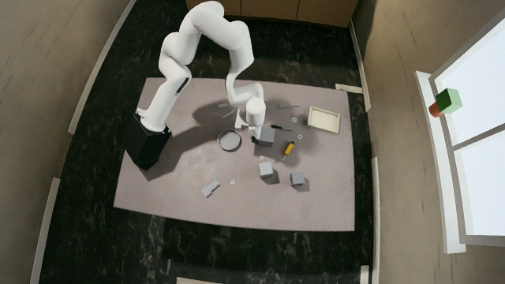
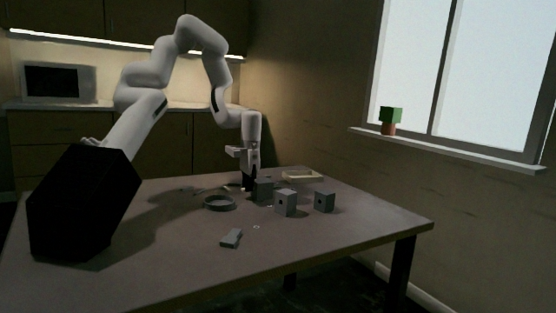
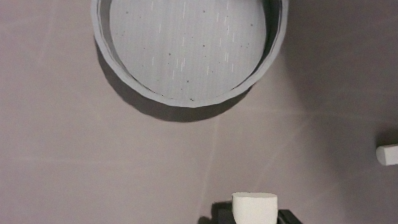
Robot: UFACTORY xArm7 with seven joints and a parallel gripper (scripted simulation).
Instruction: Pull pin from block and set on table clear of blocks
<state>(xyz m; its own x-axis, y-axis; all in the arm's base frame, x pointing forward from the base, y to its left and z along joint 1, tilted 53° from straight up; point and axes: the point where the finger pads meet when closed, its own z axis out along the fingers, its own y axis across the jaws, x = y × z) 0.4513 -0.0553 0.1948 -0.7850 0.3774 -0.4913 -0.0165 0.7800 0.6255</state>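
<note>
My hand is 12 cm past the round grey dish, 4 cm to the left of it and 4 cm above it. Also, from my hand: cream tray 35 cm ahead, 16 cm to the left, 5 cm below.
</note>
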